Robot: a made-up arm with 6 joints. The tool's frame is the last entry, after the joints. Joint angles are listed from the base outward. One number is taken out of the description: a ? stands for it. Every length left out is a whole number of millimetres.
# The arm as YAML. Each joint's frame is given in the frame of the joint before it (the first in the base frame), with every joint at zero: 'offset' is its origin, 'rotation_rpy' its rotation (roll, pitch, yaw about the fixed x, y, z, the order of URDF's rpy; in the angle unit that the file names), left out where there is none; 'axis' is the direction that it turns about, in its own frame. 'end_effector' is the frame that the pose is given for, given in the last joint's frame.
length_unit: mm
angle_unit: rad
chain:
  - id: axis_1
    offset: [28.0, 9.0, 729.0]
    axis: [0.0, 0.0, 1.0]
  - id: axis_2
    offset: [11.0, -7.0, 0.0]
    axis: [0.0, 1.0, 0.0]
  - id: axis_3
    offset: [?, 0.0, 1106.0]
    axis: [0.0, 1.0, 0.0]
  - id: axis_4
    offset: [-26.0, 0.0, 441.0]
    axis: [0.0, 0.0, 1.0]
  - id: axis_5
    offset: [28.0, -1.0, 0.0]
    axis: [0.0, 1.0, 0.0]
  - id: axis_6
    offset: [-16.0, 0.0, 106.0]
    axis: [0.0, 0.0, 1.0]
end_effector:
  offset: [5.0, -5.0, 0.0]
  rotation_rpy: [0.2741, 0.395, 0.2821]
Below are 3 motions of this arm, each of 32 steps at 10 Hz.
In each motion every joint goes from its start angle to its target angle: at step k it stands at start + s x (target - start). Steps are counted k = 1, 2, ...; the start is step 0. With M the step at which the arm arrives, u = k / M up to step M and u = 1 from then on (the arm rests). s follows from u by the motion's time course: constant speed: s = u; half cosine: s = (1 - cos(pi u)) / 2; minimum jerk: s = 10 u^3 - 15 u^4 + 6 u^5.
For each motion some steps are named. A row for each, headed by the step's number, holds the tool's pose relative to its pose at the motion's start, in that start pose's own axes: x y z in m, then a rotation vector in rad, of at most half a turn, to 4 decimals.
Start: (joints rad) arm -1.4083 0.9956 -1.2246 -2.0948 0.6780 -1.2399
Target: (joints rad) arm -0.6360 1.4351 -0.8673 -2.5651 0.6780 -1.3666
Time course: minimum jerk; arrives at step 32
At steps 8, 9, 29, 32:
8: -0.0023 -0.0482 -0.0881 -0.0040 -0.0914 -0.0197
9: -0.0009 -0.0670 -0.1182 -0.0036 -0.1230 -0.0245
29: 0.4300 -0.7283 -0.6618 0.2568 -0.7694 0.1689
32: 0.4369 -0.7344 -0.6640 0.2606 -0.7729 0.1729

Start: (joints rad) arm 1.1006 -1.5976 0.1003 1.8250 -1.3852 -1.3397
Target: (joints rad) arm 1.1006 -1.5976 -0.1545 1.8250 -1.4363 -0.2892
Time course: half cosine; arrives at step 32
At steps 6, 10, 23, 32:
6: -0.0060 0.0032 -0.0062 -0.0446 0.0244 0.0964
10: -0.0160 0.0081 -0.0165 -0.1181 0.0649 0.2540
23: -0.0626 0.0242 -0.0620 -0.4387 0.2497 0.9296
32: -0.0779 0.0272 -0.0763 -0.5379 0.3099 1.1359

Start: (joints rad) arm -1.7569 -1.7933 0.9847 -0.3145 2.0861 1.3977
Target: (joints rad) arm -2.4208 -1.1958 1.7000 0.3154 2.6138 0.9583
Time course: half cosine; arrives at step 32
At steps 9, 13, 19, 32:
9: 0.1720 0.1093 0.1173 0.3599 -0.0931 -0.0493
13: 0.3041 0.1951 0.2513 0.6975 -0.1471 -0.0437
19: 0.4553 0.3092 0.5032 1.2356 -0.1344 0.0816
32: 0.5226 0.4111 0.8099 1.7480 0.1113 0.4123

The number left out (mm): -20.0
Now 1 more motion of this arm.
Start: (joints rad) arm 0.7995 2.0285 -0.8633 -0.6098 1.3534 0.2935
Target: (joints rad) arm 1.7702 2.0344 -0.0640 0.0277 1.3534 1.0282
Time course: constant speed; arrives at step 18
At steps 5, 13, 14, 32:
5: 0.2921 0.2924 -0.1449 -0.1652 0.2011 -0.2079
13: 0.9175 0.5024 -0.3546 -0.1486 0.5587 -0.4855
14: 1.0012 0.5040 -0.3748 -0.1224 0.5982 -0.5114
32: 1.3303 0.4577 -0.4358 0.0278 0.7279 -0.5871

